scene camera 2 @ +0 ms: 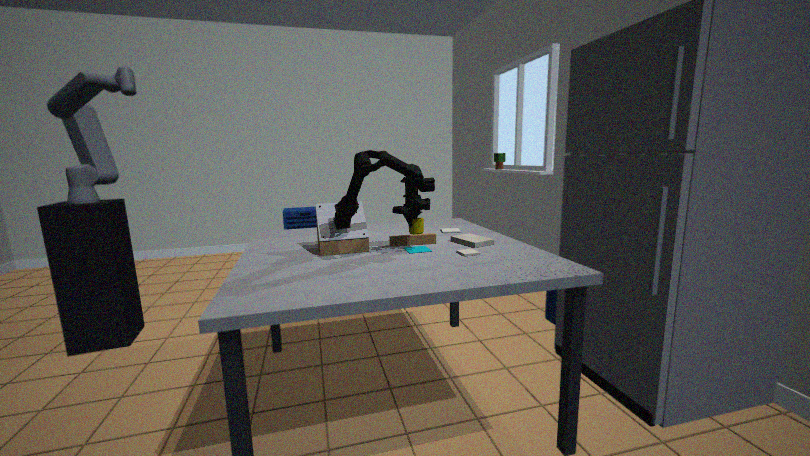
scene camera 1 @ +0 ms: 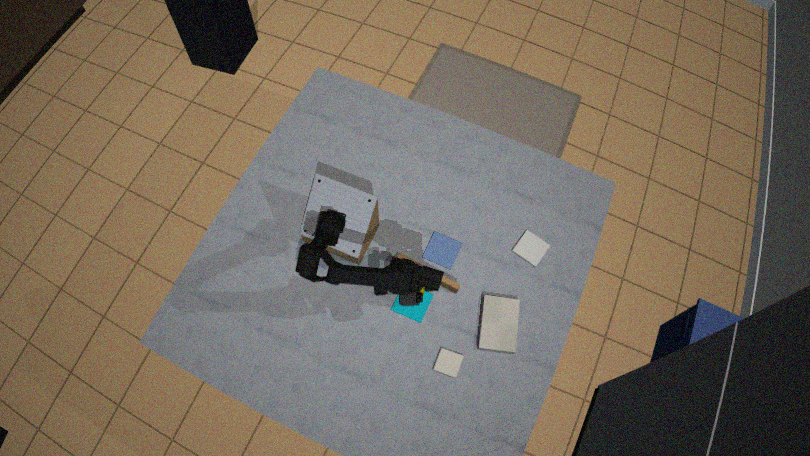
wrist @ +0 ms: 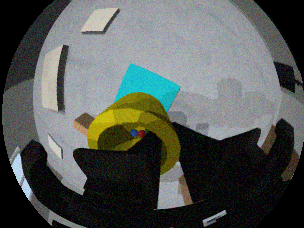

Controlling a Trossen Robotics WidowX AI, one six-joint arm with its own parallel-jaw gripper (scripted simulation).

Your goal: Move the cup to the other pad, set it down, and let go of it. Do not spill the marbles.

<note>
In view: my gripper (wrist: 165, 127), a yellow cup (wrist: 110, 130) and a large cream slab (scene camera 1: 499, 324).
The large cream slab shows as well in the wrist view (wrist: 52, 82).
</note>
